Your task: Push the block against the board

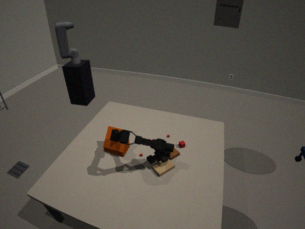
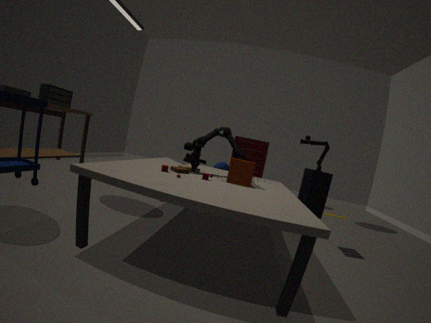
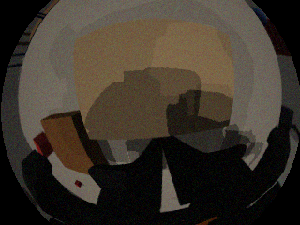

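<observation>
My gripper tip is now 40 mm short of the tan board, 40 mm to the left of it and 10 mm below it. From my gripper tip the other things lie so: brown square block (80 mm ahead, 110 mm to the left, 10 mm above).
</observation>
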